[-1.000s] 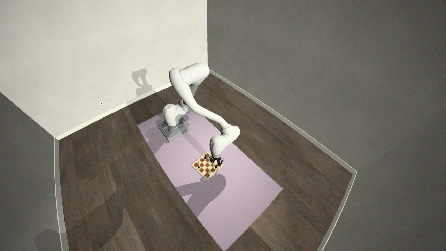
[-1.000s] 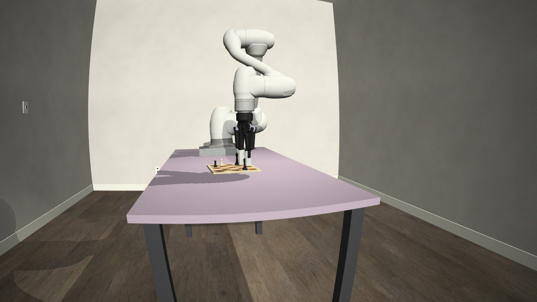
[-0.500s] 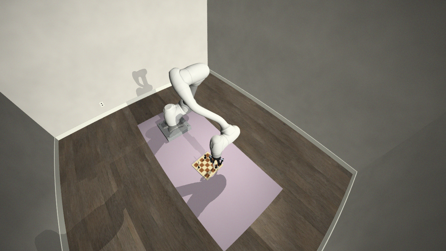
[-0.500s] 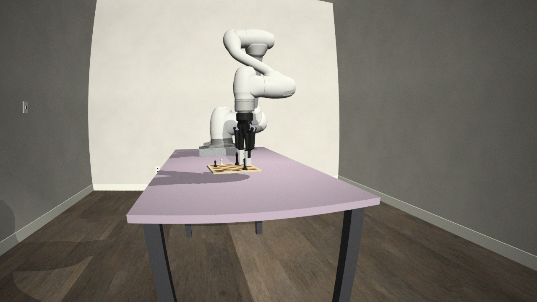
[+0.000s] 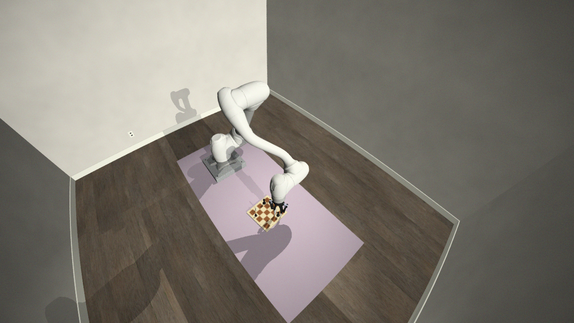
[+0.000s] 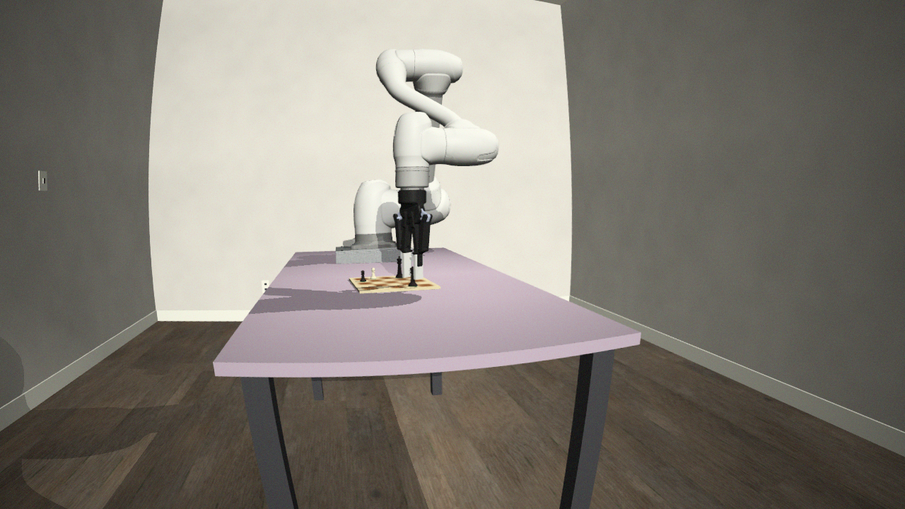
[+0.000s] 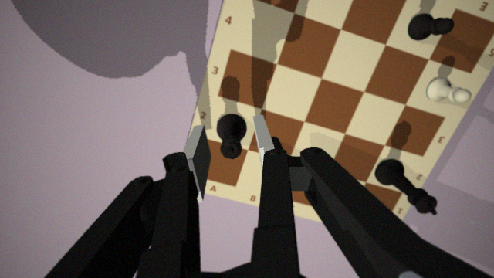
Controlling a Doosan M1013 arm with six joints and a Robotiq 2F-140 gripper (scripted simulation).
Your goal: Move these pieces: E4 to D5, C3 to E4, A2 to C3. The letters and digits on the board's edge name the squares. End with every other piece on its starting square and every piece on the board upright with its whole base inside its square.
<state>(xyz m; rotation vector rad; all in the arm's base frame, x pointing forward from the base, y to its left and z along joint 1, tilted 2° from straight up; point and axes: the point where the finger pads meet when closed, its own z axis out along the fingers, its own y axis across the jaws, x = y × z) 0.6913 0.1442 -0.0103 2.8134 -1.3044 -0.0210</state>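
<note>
My hand is 6 cm to the left of the chessboard, 6 cm past it and 6 cm above it. Round my hand: white pawn 13 cm behind, 11 cm to the right, 4 cm below; black pawn 14 cm to the right, 8 cm behind, 4 cm below; tall black piece 14 cm behind, 4 cm to the right, 2 cm below.
</note>
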